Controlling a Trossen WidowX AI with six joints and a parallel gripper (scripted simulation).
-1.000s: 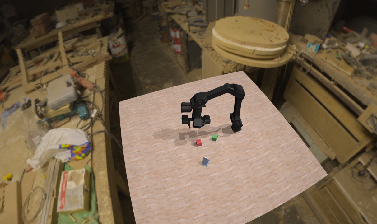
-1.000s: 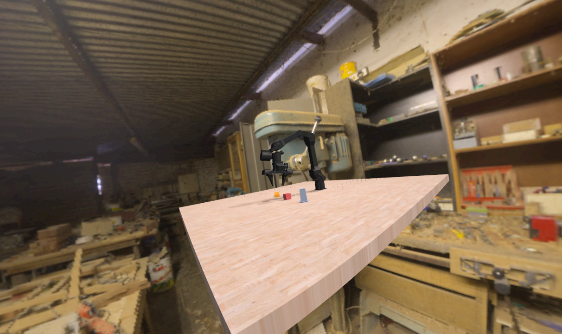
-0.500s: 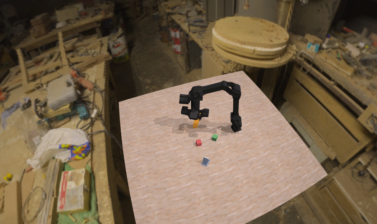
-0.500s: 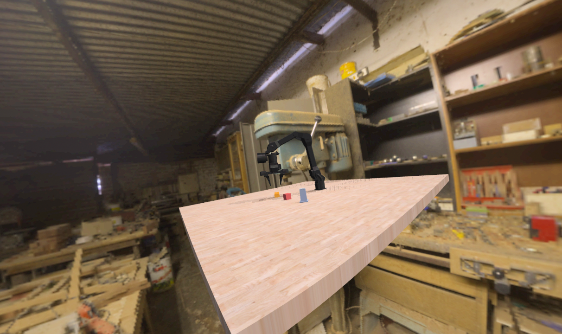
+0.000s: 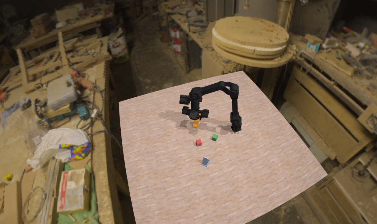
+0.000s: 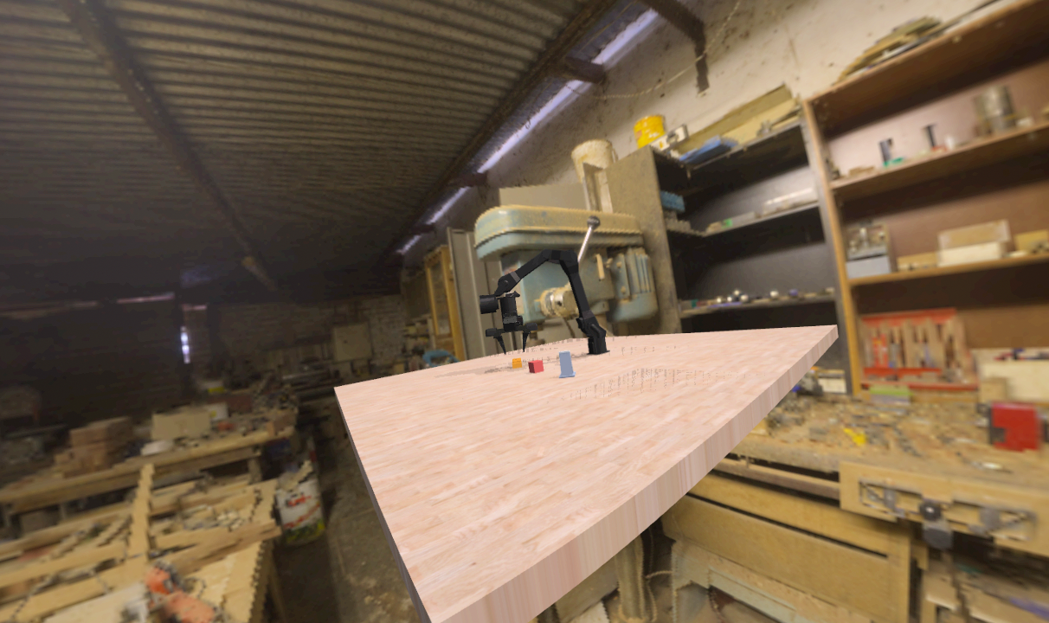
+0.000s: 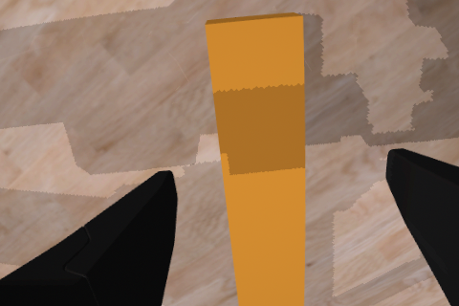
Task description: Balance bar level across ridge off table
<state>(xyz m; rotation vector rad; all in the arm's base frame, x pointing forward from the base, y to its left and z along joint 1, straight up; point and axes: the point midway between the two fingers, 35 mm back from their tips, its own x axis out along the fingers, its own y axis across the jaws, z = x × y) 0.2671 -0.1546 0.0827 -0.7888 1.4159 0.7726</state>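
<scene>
My gripper tip is 20 mm past the orange bar, 20 mm to the left of it and 40 mm above it. Round my gripper tip: green cube 80 mm behind, 180 mm to the left, 30 mm below; red cube 40 mm ahead, 180 mm to the left, 30 mm below.
</scene>
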